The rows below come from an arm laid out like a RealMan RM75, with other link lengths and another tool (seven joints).
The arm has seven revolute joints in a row. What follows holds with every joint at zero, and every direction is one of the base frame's. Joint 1 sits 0.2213 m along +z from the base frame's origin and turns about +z. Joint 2 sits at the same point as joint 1 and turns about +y. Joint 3 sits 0.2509 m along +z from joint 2 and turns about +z. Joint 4 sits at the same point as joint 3 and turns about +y. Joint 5 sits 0.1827 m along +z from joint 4 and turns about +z. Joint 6 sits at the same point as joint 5 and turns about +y. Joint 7 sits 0.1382 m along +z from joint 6 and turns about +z. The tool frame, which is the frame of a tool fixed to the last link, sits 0.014 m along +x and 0.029 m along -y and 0.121 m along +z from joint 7; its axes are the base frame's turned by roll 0, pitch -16.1 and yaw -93.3 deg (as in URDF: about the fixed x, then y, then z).
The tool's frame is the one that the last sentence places.
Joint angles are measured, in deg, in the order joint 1, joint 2, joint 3, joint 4, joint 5, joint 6, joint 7. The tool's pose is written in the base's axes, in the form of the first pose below.
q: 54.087, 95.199, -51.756, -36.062, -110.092, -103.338, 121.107
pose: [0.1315, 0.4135, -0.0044], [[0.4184, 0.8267, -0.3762], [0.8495, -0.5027, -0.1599], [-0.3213, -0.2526, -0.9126]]
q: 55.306, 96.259, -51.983, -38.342, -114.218, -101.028, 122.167
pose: [0.1358, 0.4253, -0.0088], [[0.4351, 0.8459, -0.3086], [0.8614, -0.4907, -0.1307], [-0.2620, -0.2089, -0.9422]]
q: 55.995, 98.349, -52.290, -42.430, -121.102, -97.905, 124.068
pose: [0.1496, 0.4397, -0.0142], [[0.4647, 0.8623, -0.2013], [0.8699, -0.4870, -0.0778], [-0.1651, -0.1389, -0.9764]]
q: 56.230, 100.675, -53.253, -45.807, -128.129, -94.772, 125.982
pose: [0.1680, 0.4509, -0.0197], [[0.4921, 0.8659, -0.0899], [0.8679, -0.4960, -0.0274], [-0.0683, -0.0645, -0.9956]]
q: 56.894, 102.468, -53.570, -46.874, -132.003, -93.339, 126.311
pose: [0.1732, 0.4548, -0.0271], [[0.4907, 0.8706, -0.0366], [0.8708, -0.4914, -0.0162], [-0.0321, -0.0240, -0.9992]]
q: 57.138, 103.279, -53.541, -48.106, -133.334, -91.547, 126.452
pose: [0.1710, 0.4636, -0.0267], [[0.4768, 0.8788, -0.0211], [0.8790, -0.4765, 0.0178], [0.0056, -0.0270, -0.9996]]
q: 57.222, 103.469, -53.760, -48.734, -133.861, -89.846, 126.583
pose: [0.1698, 0.4716, -0.0239], [[0.4675, 0.8839, -0.0121], [0.8831, -0.4665, 0.0499], [0.0385, -0.0340, -0.9987]]
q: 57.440, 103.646, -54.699, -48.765, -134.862, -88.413, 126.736
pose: [0.1726, 0.4764, -0.0237], [[0.4620, 0.8868, 0.0136], [0.8845, -0.4618, 0.0659], [0.0647, -0.0184, -0.9977]]
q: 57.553, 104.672, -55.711, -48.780, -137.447, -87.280, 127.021
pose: [0.1814, 0.4767, -0.0292], [[0.4637, 0.8840, 0.0590], [0.8817, -0.4670, 0.0672], [0.0869, 0.0209, -0.9960]]
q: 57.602, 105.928, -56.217, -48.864, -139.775, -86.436, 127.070
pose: [0.1878, 0.4756, -0.0359], [[0.4628, 0.8816, 0.0925], [0.8808, -0.4691, 0.0644], [0.1002, 0.0517, -0.9936]]
